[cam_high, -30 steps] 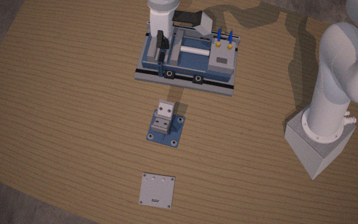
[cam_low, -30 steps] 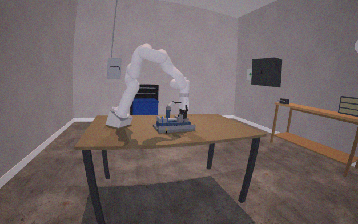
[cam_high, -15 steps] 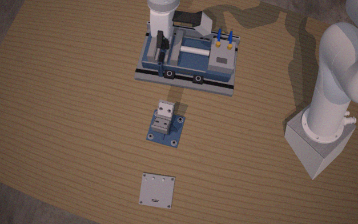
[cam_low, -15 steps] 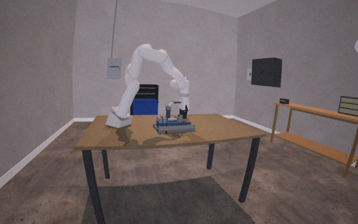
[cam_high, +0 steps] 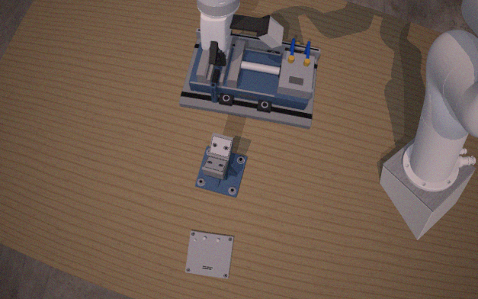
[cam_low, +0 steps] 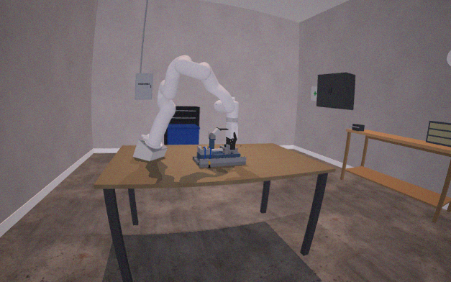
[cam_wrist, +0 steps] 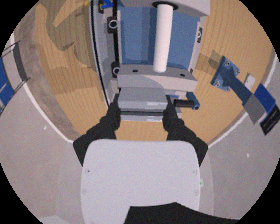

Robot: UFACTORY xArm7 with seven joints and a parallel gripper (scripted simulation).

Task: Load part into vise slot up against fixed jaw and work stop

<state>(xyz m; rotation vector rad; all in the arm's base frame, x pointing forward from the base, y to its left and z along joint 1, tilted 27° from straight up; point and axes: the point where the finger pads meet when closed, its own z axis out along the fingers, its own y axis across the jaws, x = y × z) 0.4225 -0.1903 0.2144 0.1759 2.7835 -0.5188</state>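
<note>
The part is right at my hand. Round my hand: fixed jaw 30 mm ahead, 10 mm to the left, 30 mm below; then work stop 10 mm ahead, 70 mm to the left, 20 mm below; then moving jaw 30 mm behind, 30 mm to the left, 30 mm below.
</note>
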